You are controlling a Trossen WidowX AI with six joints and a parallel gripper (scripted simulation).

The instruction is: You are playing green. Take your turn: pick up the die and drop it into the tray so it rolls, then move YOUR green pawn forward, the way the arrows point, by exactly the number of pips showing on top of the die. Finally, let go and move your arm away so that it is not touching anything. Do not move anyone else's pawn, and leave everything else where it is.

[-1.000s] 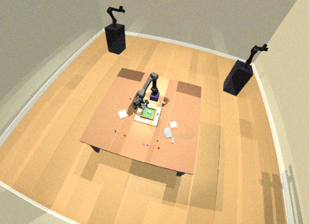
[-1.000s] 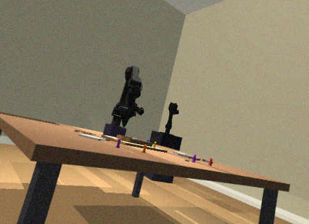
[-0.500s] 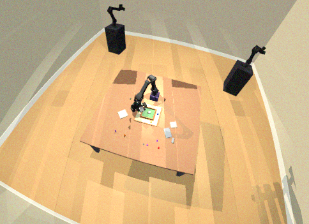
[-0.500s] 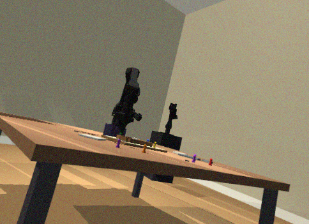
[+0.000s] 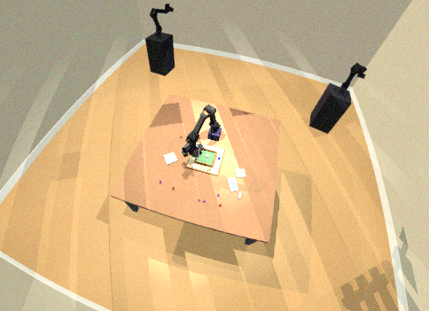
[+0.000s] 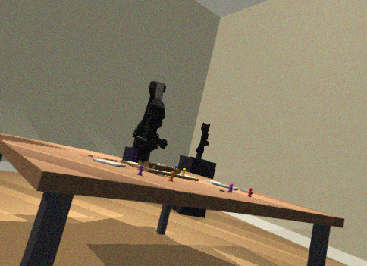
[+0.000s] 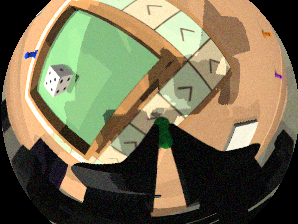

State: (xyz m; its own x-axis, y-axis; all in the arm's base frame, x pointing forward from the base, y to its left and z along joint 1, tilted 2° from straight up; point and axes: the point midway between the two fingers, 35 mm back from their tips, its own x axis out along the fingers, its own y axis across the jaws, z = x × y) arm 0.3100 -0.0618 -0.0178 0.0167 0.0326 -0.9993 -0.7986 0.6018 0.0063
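Now: the green pawn 1 cm above my gripper tip. Also, from my gripper tip: yellow pawn (6 cm ahead, 19 cm to the left); white die (6 cm behind, 11 cm to the left); green tray (4 cm behind, 11 cm to the left, 2 cm below).
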